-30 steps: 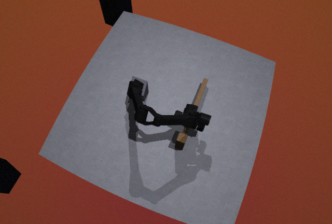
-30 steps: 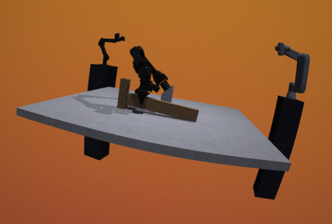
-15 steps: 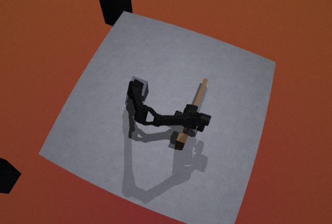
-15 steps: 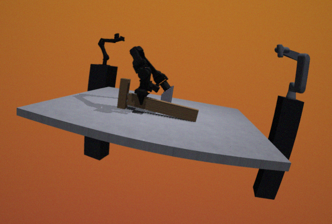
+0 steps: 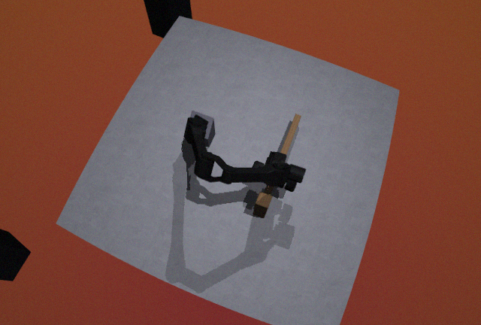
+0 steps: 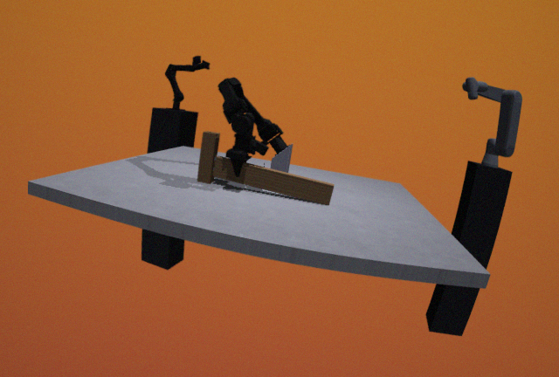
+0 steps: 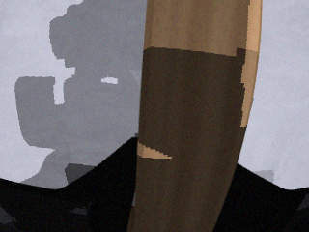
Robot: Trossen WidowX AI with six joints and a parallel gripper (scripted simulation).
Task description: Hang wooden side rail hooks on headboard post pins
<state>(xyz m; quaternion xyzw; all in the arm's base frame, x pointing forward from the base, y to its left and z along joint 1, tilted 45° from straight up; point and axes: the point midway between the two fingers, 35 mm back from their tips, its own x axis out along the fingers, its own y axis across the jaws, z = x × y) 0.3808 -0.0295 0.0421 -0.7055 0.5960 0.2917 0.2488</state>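
The wooden headboard post is 1 cm ahead of my gripper tip, 12 cm to the right of it and 4 cm above it.
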